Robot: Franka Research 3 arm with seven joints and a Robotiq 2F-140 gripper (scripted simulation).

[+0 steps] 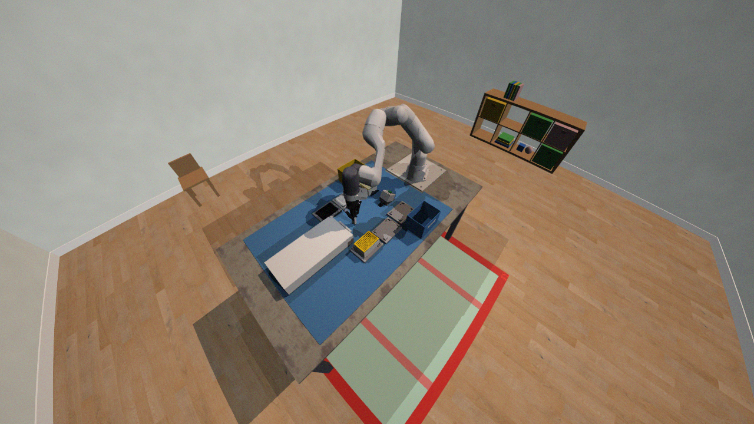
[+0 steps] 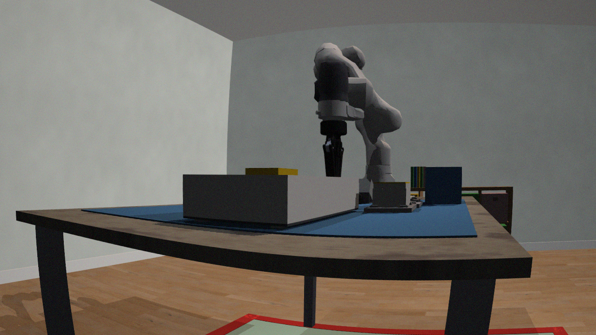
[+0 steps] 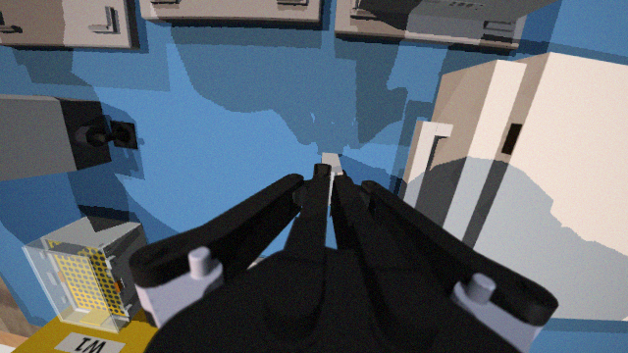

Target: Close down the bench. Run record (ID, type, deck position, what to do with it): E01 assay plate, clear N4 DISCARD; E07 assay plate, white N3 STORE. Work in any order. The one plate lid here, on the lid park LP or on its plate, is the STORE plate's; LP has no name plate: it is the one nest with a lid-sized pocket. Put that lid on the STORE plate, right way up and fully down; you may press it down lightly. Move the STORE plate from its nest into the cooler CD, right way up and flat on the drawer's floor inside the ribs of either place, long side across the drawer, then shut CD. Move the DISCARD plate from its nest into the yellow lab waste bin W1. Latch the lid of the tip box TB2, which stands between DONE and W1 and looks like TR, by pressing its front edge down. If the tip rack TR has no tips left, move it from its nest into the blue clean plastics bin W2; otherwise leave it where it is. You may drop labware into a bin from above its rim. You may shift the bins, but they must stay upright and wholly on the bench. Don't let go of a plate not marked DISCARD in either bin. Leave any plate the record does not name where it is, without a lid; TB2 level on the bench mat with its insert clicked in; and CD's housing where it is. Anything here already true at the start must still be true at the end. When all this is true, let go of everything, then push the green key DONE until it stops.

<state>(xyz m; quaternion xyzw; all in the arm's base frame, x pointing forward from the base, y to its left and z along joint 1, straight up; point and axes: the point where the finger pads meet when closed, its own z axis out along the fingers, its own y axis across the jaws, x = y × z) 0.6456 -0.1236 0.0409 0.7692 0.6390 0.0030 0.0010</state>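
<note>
My hand is 14 cm past the clear plate, 17 cm to the left of it and 2 cm above it. Also, from my hand: plate lid (18 cm ahead, 3 cm to the right, 1 cm below); then tip rack TR (10 cm ahead, 16 cm to the left, 1 cm above); then white plate (18 cm ahead, 3 cm to the right, 2 cm below).
</note>
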